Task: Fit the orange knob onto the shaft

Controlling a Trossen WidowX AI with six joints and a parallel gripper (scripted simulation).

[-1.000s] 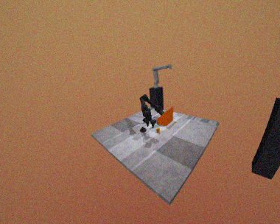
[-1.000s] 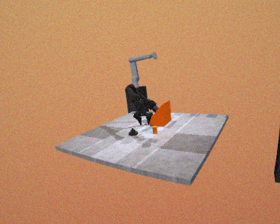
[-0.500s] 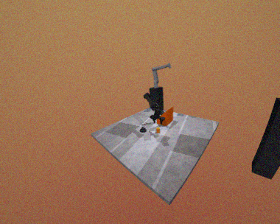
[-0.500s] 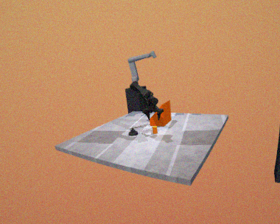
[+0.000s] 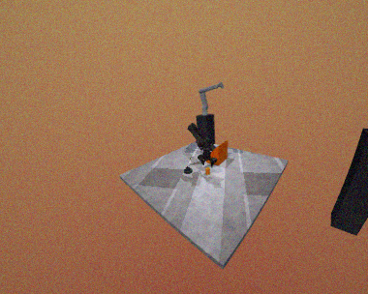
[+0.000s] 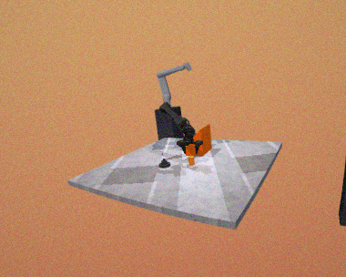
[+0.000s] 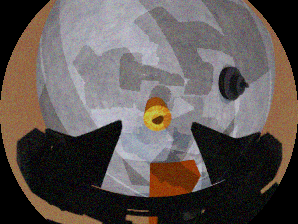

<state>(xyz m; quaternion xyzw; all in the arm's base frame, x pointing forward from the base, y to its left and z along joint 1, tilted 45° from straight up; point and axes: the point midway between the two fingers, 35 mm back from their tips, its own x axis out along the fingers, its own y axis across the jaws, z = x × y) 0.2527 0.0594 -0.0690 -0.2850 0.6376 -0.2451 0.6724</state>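
The orange knob is 5 cm below my gripper tip. The rest, counted from my gripper tip: dark pedestal: 8 cm ahead, 19 cm to the right, 5 cm below.
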